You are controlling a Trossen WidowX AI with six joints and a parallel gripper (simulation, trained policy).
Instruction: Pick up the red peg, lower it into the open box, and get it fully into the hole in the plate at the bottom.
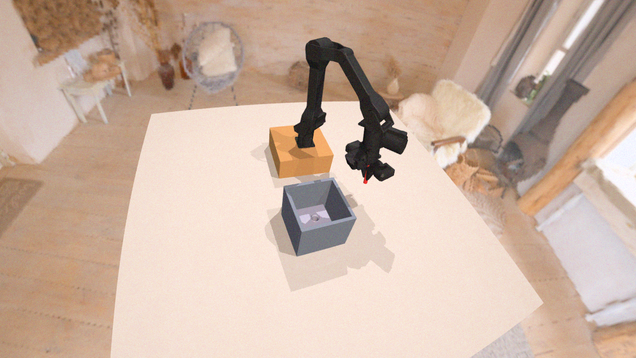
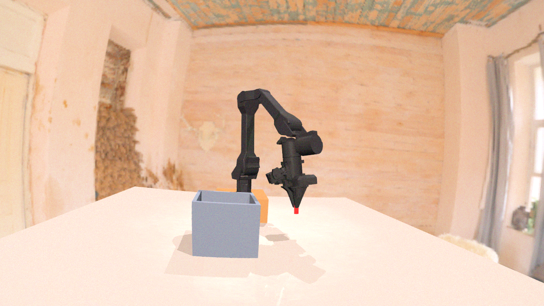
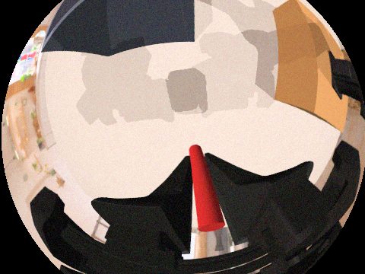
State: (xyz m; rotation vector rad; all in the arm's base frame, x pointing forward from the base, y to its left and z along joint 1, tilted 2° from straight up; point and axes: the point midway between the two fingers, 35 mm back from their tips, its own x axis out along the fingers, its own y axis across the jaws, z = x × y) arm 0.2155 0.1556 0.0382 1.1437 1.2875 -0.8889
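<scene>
Now: the pale plate 21 cm to the right of my gripper tip, 10 cm ahead of it and 5 cm below it. Also, from my gripper tip: red peg (2 cm above).
</scene>
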